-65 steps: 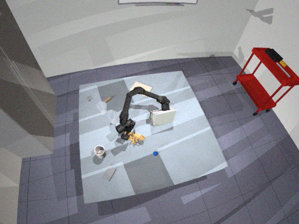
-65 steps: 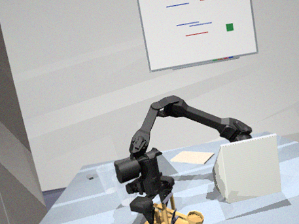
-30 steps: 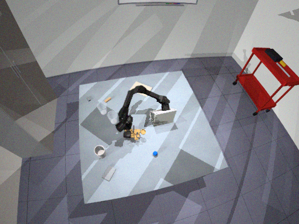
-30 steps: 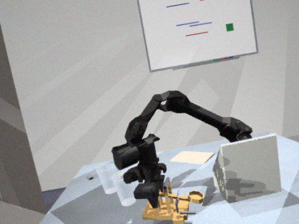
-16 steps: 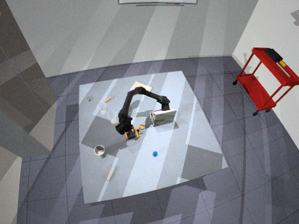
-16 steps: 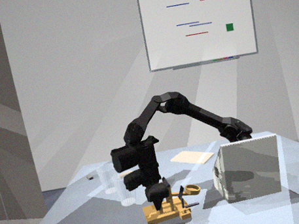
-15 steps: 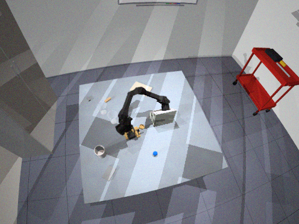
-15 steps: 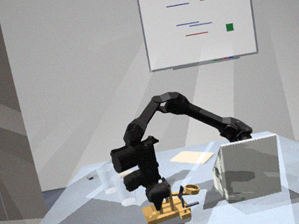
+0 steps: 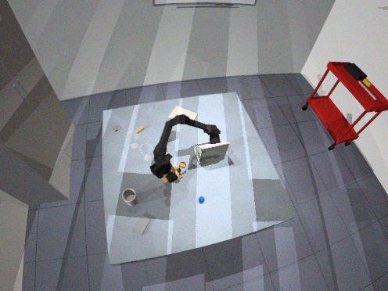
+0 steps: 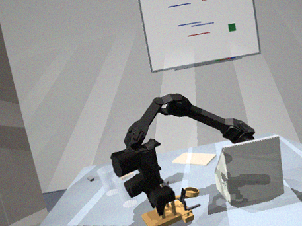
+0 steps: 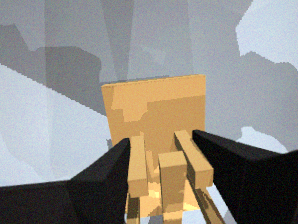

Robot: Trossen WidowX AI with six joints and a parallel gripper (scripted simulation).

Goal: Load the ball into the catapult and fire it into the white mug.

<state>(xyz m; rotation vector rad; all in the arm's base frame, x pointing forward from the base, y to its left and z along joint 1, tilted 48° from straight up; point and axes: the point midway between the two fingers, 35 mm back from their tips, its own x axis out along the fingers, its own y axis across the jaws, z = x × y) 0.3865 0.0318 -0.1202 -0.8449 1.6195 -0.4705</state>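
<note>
My gripper tip is 7 cm past the wooden catapult, 2 cm below it and 1 cm to the left of it. Round my gripper tip: white mug: 28 cm ahead, 9 cm to the left, 4 cm below; blue ball: 22 cm to the left, 18 cm behind, 5 cm below; grey flat plate: 27 cm to the left, 25 cm ahead, 7 cm below.
</note>
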